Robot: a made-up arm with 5 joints. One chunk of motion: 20 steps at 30 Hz.
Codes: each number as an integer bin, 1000 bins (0 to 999) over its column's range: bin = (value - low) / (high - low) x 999, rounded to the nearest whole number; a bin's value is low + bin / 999 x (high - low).
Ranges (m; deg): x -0.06..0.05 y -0.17..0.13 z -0.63..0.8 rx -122..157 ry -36..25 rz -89..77
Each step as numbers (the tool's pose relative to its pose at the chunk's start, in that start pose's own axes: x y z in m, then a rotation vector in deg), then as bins.
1 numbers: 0.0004 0.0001 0.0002 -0.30 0.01 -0.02
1 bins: 549 566 440 436 590 535
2 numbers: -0.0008 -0.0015 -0.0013 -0.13 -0.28 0.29
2 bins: 538 561 439 436 585 537
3 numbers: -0.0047 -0.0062 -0.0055 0.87 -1.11 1.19
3 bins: 502 545 436 440 571 543
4 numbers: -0.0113 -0.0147 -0.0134 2.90 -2.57 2.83
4 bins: 442 517 431 447 547 553
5 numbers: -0.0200 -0.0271 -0.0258 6.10 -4.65 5.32
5 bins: 363 476 422 459 513 568
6 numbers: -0.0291 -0.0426 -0.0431 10.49 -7.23 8.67
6 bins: 281 424 410 474 471 588
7 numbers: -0.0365 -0.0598 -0.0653 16.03 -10.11 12.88
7 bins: 213 367 395 494 424 613
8 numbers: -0.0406 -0.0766 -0.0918 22.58 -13.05 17.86
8 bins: 176 311 376 518 376 643
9 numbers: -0.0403 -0.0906 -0.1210 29.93 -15.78 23.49
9 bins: 179 264 356 544 331 677
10 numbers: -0.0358 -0.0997 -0.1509 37.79 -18.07 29.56
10 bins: 220 234 335 572 294 714
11 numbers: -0.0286 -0.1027 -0.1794 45.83 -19.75 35.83
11 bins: 285 224 315 601 266 751
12 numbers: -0.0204 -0.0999 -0.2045 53.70 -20.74 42.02
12 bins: 360 233 297 629 250 788
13 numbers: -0.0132 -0.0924 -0.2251 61.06 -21.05 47.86
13 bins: 425 258 283 655 245 824
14 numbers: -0.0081 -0.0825 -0.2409 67.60 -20.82 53.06
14 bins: 471 291 272 679 249 855
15 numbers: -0.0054 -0.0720 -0.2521 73.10 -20.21 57.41
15 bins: 496 326 264 699 259 881
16 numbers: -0.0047 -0.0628 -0.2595 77.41 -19.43 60.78
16 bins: 502 357 259 714 271 901
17 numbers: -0.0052 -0.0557 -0.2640 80.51 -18.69 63.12
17 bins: 498 381 256 725 283 915
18 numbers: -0.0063 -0.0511 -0.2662 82.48 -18.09 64.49
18 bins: 488 396 254 732 293 924
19 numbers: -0.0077 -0.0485 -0.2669 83.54 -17.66 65.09
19 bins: 475 405 254 736 300 927
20 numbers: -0.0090 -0.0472 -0.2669 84.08 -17.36 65.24
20 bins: 463 409 254 738 305 928
